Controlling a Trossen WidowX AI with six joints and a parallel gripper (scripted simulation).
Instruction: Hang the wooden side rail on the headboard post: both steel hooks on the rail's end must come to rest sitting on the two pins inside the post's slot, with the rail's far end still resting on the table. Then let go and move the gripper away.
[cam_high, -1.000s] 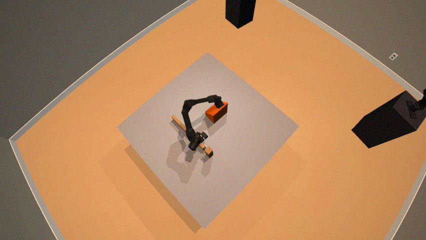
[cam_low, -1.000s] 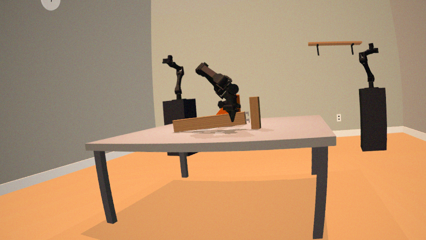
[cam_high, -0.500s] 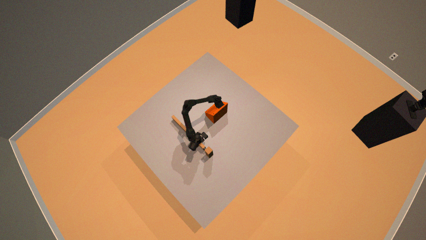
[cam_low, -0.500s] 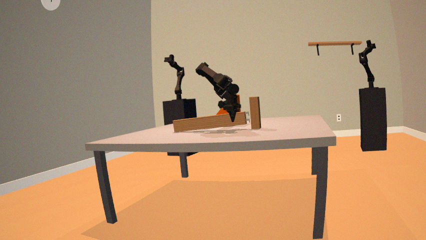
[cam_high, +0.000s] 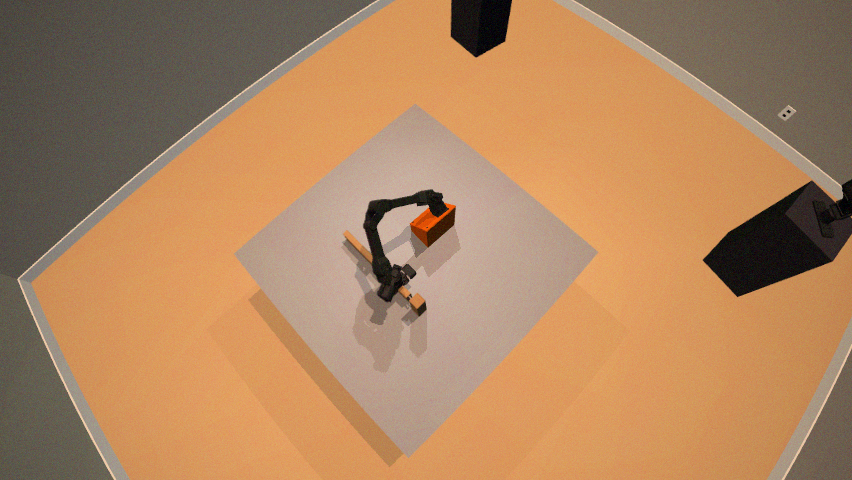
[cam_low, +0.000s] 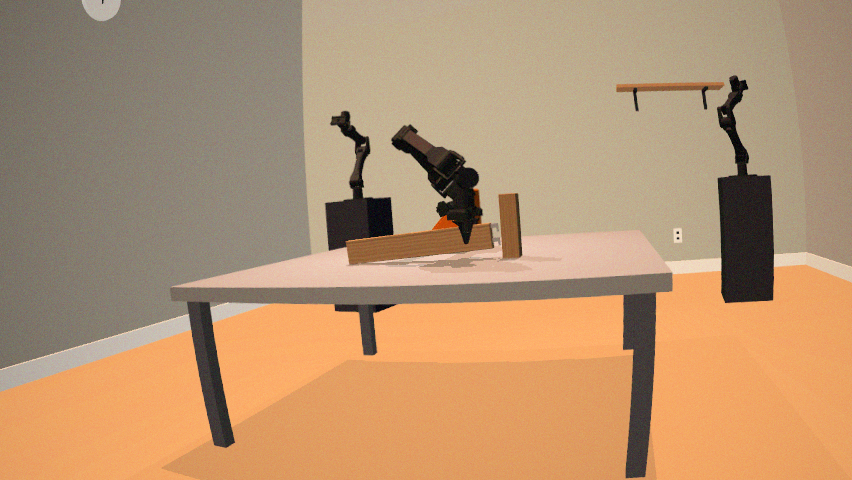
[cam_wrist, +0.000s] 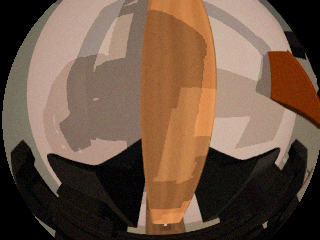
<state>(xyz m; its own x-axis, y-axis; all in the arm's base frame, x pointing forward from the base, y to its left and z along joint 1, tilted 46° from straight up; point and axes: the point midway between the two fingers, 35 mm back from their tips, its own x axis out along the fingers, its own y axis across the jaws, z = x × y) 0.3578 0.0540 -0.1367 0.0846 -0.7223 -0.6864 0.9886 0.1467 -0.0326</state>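
My gripper tip is now 20 mm past the headboard post, 130 mm to the right of it and 40 mm below it.
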